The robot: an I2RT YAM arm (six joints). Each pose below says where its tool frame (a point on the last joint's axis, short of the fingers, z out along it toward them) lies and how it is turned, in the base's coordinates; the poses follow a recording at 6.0 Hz.
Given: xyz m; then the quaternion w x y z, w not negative.
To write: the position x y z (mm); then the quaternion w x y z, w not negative. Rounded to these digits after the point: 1 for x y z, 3 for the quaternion.
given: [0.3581 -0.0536 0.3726 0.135 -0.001 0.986 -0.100]
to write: [358.1 -53.6 372.6 0.135 -0.001 0.986 -0.100]
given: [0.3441 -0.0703 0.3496 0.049 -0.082 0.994 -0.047]
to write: [344.1 -70.3 349.6 0.049 -0.082 0.994 -0.047]
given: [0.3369 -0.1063 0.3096 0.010 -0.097 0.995 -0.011]
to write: [336.9 -106.3 309.6 0.010 -0.097 0.995 -0.011]
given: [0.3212 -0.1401 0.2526 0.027 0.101 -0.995 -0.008]
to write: [321.2 -140.1 252.6 0.027 0.101 -0.995 -0.008]
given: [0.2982 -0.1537 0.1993 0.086 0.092 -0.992 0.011]
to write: [298.2 -153.7 199.3 0.086 0.092 -0.992 0.011]
